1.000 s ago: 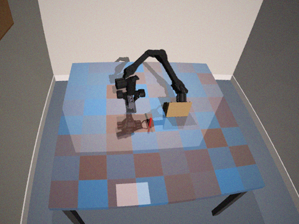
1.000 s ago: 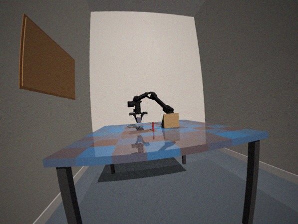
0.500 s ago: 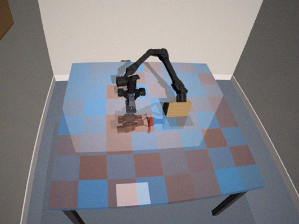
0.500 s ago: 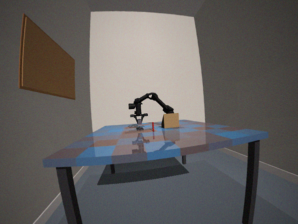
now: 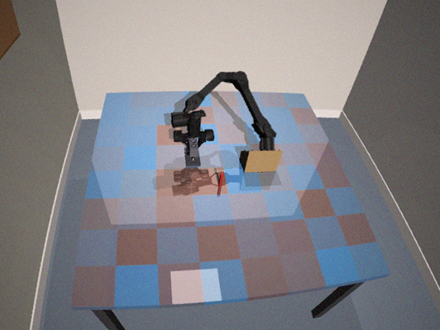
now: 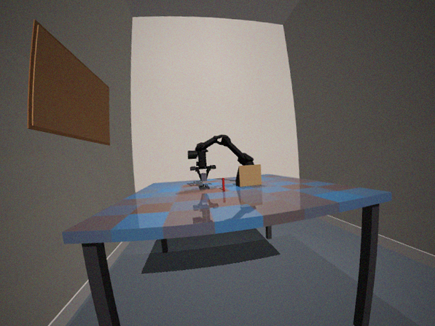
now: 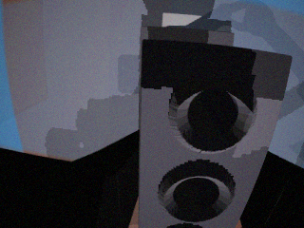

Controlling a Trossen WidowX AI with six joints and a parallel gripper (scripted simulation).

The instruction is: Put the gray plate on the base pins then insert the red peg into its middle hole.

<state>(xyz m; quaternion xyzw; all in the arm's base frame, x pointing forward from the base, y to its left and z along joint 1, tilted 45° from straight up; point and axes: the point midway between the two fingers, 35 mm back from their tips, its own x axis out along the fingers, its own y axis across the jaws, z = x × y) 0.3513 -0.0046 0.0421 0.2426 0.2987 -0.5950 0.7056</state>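
Right now the dark base is 50 mm below my gripper tip. The rest, counted from my gripper tip: gray plate: 30 mm above; then red peg: 130 mm behind, 170 mm to the left, 20 mm below.
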